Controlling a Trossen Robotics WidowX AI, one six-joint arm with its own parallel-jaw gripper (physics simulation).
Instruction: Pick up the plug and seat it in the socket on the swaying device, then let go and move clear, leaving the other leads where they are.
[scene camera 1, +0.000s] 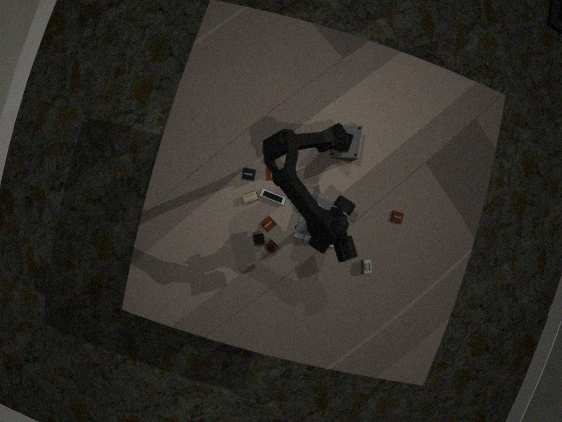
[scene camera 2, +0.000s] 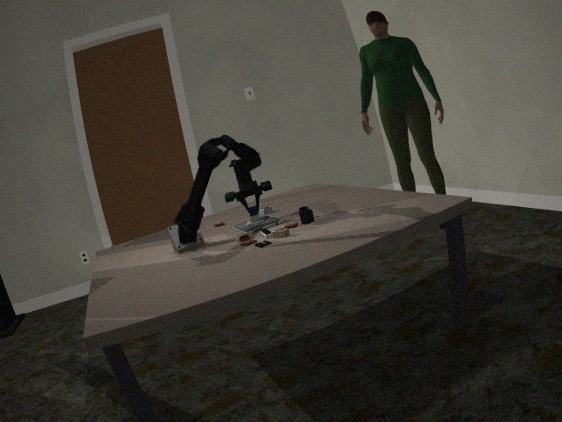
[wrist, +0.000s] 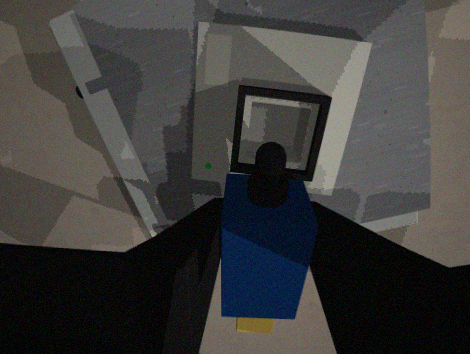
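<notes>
My gripper (wrist: 263, 210) (scene camera 2: 253, 211) is shut on the blue plug (wrist: 265, 270) (scene camera 2: 254, 210), which has a black stub on one end and a yellow piece at the other. The plug is held just beside the black-rimmed square socket (wrist: 235, 130) on the pale block (wrist: 215, 105); the rim's lower edge shows next to the plug's near end. The block sits on the grey plate of the device (wrist: 395, 125) (scene camera 2: 245, 228). In the wrist view the socket's opening is visible, partly covered by the black stub. In scene camera 1 the arm hides the plug.
Loose connectors lie about: orange ones (scene camera 1: 268, 223) (scene camera 1: 396, 217), a black one (scene camera 1: 248, 174), a cream one (scene camera 1: 250, 197) and a white one (scene camera 1: 367, 266). A white-framed black piece (scene camera 1: 272, 197) lies beside the cream one. A dark block (scene camera 2: 306, 215) stands near the device. A pale bar (wrist: 112, 120) crosses the plate's left side.
</notes>
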